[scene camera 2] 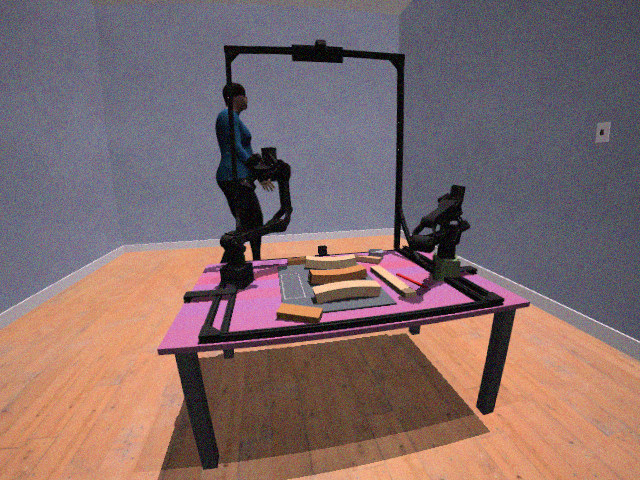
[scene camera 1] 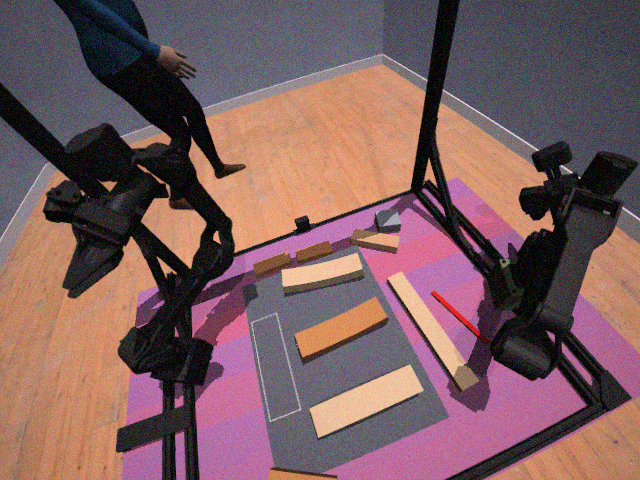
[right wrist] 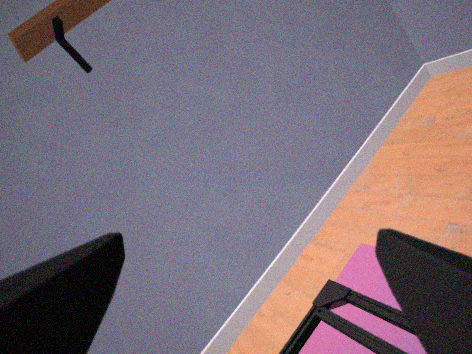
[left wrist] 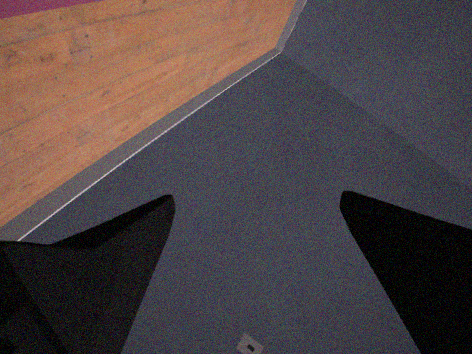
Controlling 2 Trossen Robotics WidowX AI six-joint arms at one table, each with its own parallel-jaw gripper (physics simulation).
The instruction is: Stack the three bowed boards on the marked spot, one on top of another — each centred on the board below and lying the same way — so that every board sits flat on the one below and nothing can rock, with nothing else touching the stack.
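Seen in the pictures: left gripper, fingertip midpoint: (scene camera 1: 546, 169) (left wrist: 257, 201); right gripper, fingertip midpoint: (scene camera 2: 247, 176) (scene camera 1: 69, 294) (right wrist: 250, 243); left arm's base at its link origin: (scene camera 2: 446, 256) (scene camera 1: 526, 276); right arm's base at its link origin: (scene camera 2: 236, 265) (scene camera 1: 174, 357).
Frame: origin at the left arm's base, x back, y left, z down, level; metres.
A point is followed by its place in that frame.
Observation:
Three bowed boards lie apart on the dark mat: a pale one (scene camera 1: 323, 273) {z 0.046, x -0.506, y -0.021 m} (scene camera 2: 330, 262) {z 0.055, x -0.507, y 0.000 m} at the back, an orange-brown one (scene camera 1: 341, 329) {z 0.049, x -0.444, y 0.135 m} (scene camera 2: 337, 275) {z 0.053, x -0.440, y 0.162 m} in the middle, a pale one (scene camera 1: 367, 401) {z 0.036, x -0.377, y 0.289 m} (scene camera 2: 347, 291) {z 0.052, x -0.373, y 0.313 m} at the front. The front board arches upward; the other two look lower in their middles. The marked spot, a white outline (scene camera 1: 284, 415) {z 0.086, x -0.565, y 0.333 m} (scene camera 2: 295, 299) {z 0.087, x -0.557, y 0.344 m}, is bare at the mat's left. My right gripper (right wrist: 250, 243) {z -0.350, x -0.768, y 0.241 m} is open and empty, raised at the left in scene camera 1. My left gripper (left wrist: 257, 201) {z -0.144, x 0.055, y -0.218 m} is open and empty, away from the boards at the right.
A long pale strip (scene camera 1: 429, 326) {z 0.070, x -0.227, y 0.108 m} (scene camera 2: 391, 280) {z 0.071, x -0.226, y 0.133 m} and a red rod (scene camera 1: 460, 316) {z 0.086, x -0.143, y 0.073 m} (scene camera 2: 410, 279) {z 0.086, x -0.148, y 0.068 m} lie right of the mat. Two brown blocks (scene camera 1: 272, 264) {z 0.069, x -0.677, y -0.060 m} (scene camera 1: 313, 251) {z 0.072, x -0.552, y -0.113 m}, a tan block (scene camera 1: 379, 242) {z 0.065, x -0.346, y -0.145 m} and a grey block (scene camera 1: 387, 221) {z 0.057, x -0.319, y -0.223 m} lie behind. An orange block (scene camera 2: 299, 313) {z 0.067, x -0.497, y 0.474 m} lies in front.

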